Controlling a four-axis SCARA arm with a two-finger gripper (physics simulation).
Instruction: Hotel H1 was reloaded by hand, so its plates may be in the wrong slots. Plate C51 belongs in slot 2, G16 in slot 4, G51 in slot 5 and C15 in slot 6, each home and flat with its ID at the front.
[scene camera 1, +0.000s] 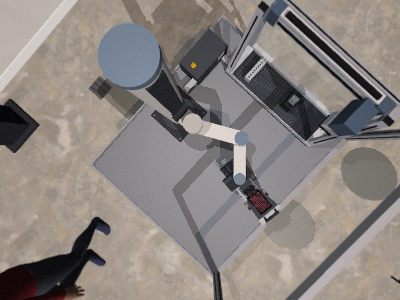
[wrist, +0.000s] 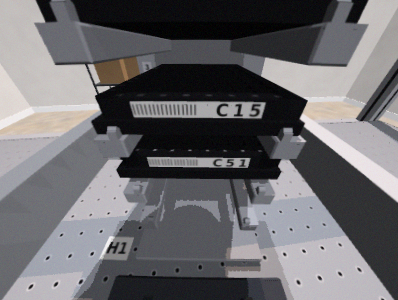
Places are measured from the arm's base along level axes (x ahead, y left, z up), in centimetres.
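Where they show: gripper, fingertip midpoint: (wrist: 199, 110).
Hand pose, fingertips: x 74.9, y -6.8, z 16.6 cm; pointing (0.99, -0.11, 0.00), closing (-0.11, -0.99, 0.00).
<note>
Each offset is from my fingertips to the top centre of the thing. "pt": to the spot under its first point.
Plate C51 @(dx +1.1, dy -0.2, dz -0.3 cm) (wrist: 200, 172) is level between the fingers of my gripper (wrist: 199, 110) (scene camera 1: 248, 189), its ID toward the wrist camera. My gripper is shut on it. C51 is under plate C15 @(dx +1.1, dy -0.1, dz +2.4 cm) (wrist: 200, 82), which sits on a pair of grey supports in hotel H1 (wrist: 205, 52) (scene camera 1: 270, 215) with its ID facing front. Another pair of supports shows close below C51; whether C51 touches them I cannot tell. C15 hides the far finger ends. A black plate @(dx +1.1, dy -0.2, dz +6.0 cm) (wrist: 200, 10) is above C15, its ID out of view. A red-looking plate @(dx +1.1, dy -0.2, dz +13.1 cm) (scene camera 1: 259, 201) tops the hotel, ID unreadable.
The H1 label @(pt dx -3.4, dy +10.2, dz -15.3 cm) (wrist: 117, 248) lies on the perforated deck at the hotel's foot. A framed unit with a black bed (scene camera 1: 275, 92) stands at the upper right, a dark box @(pt dx -85.8, dy +46.5, dz -3.8 cm) (scene camera 1: 204, 55) beside it. A person (scene camera 1: 80, 250) is at the lower left, off the deck.
</note>
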